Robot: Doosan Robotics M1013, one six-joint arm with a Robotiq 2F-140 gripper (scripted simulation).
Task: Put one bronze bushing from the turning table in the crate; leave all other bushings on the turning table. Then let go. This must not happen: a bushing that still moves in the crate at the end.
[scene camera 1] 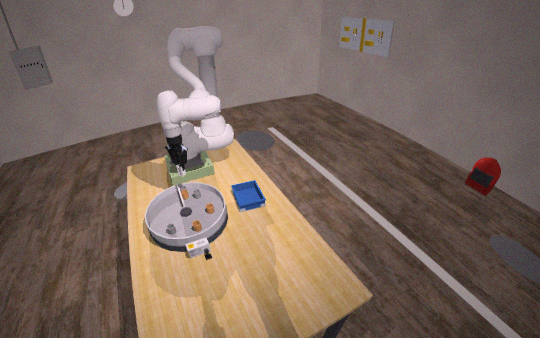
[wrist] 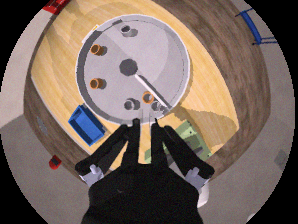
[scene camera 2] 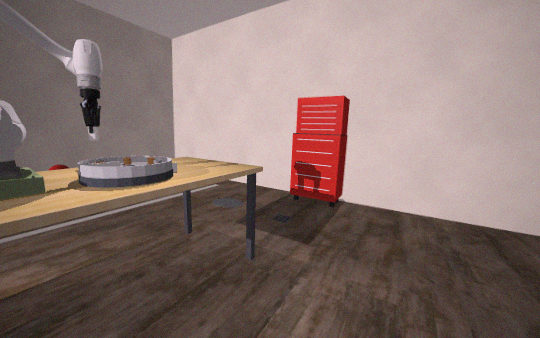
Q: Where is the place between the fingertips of my gripper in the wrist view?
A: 146,114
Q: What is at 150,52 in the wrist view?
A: A grey turning table.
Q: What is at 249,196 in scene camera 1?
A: A blue crate.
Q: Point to a grey turning table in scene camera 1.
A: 167,210
